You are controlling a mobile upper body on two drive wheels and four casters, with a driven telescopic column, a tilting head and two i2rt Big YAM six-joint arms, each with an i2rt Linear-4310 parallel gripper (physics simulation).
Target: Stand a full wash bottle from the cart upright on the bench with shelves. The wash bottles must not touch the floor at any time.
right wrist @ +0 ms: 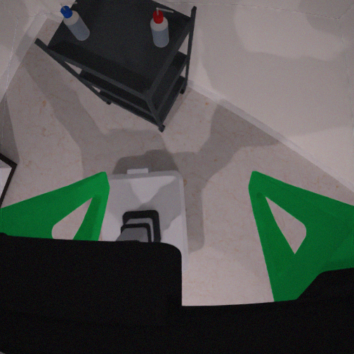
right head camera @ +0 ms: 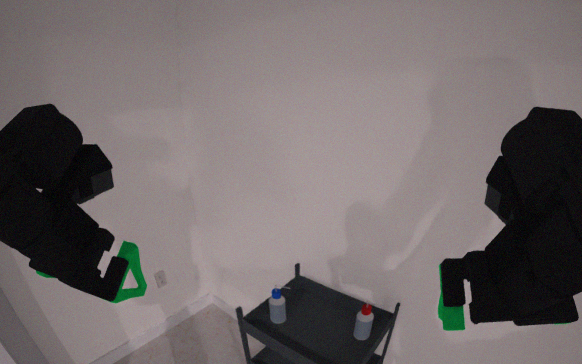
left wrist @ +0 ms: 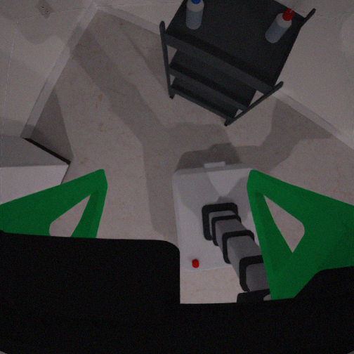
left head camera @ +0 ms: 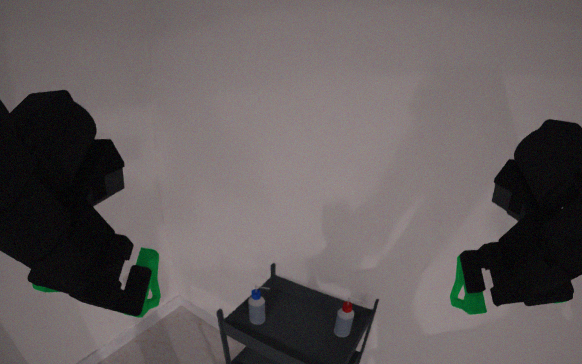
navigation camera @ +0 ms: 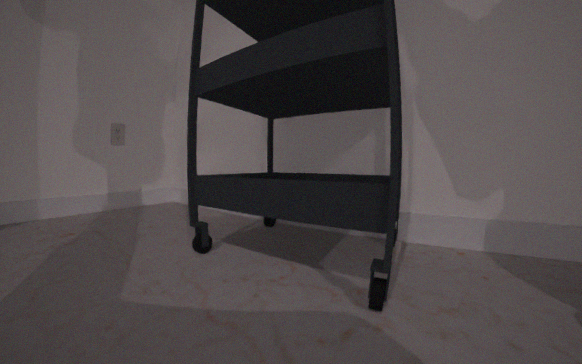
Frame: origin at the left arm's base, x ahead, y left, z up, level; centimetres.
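Seen in the pictures: left gripper, fingertip midpoint: (right head camera: 116,282) (left head camera: 123,292); right gripper, fingertip midpoint: (right head camera: 477,310) (left head camera: 482,297).
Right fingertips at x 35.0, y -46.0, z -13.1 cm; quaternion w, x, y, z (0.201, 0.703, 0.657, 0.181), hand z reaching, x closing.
Observation:
Offsets run from my right fingertips to a thing's top centre.
A dark cart (left head camera: 300,312) (right head camera: 320,315) (left wrist: 235,32) (right wrist: 115,37) (navigation camera: 295,202) stands ahead by the wall. On its top shelf, a blue-capped wash bottle @(dx +56.0, dy +32.5, dz -44.2 cm) (left head camera: 257,312) (right head camera: 277,310) (left wrist: 194,17) (right wrist: 78,28) stands upright at the picture's left and a red-capped one @(dx +48.8, dy +1.6, dz -44.2 cm) (left head camera: 343,324) (right head camera: 363,326) (left wrist: 278,30) (right wrist: 160,35) at the right. Both look largely filled with bluish liquid. My left gripper (left head camera: 97,292) (right head camera: 86,281) (left wrist: 176,177) and right gripper (left head camera: 515,300) (right head camera: 507,315) (right wrist: 179,173) are open and empty, on either side, apart from the bottles. The bench with shelves does not show.
My pale base (left wrist: 192,200) (right wrist: 172,200) is on the floor with a gap before the cart. Walls meet in a corner behind the cart's left side. A pale block-like piece of furniture (left wrist: 30,177) with a dark edge is at the left. A wall outlet @(dx +99.1, dy +112.2, dz -82.1 cm) (right head camera: 160,278) (navigation camera: 117,134) shows.

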